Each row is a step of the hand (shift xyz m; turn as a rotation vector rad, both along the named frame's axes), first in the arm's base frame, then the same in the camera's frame.
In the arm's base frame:
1: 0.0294 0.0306 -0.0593 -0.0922 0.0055 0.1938
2: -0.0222 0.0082 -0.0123 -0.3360 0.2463 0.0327
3: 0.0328 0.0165 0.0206 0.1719 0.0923 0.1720
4: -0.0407 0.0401 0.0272 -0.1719 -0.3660 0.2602
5: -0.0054 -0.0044 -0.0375 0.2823 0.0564 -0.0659
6: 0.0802 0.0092 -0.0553 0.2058 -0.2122 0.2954
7: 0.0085 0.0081 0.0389 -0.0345 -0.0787 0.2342
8: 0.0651 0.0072 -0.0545 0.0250 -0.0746 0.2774
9: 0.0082 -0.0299 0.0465 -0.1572 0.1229 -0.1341
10: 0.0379 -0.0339 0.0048 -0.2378 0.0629 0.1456
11: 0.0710 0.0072 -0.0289 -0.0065 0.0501 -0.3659
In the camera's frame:
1: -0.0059 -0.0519 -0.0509 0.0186 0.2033 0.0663
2: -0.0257 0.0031 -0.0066 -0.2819 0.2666 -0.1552
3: 0.0381 0.0071 -0.0165 0.2318 0.0915 -0.0744
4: -0.0227 0.0548 -0.0221 -0.0027 0.1696 0.4499
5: -0.0235 -0.0296 -0.0050 0.2077 -0.1666 -0.1278
6: 0.0407 -0.0795 -0.0399 0.3348 0.0740 0.2389
7: 0.0267 0.0306 0.0013 0.0919 0.1811 0.1449
8: 0.0282 -0.0725 -0.0347 0.1649 0.1900 0.1409
9: 0.0317 0.0241 0.0392 -0.2079 0.0051 -0.1206
10: 0.0363 -0.0252 0.0256 -0.1333 0.2512 0.0284
11: 0.0462 -0.0543 -0.0289 -0.1929 -0.2793 -0.1458

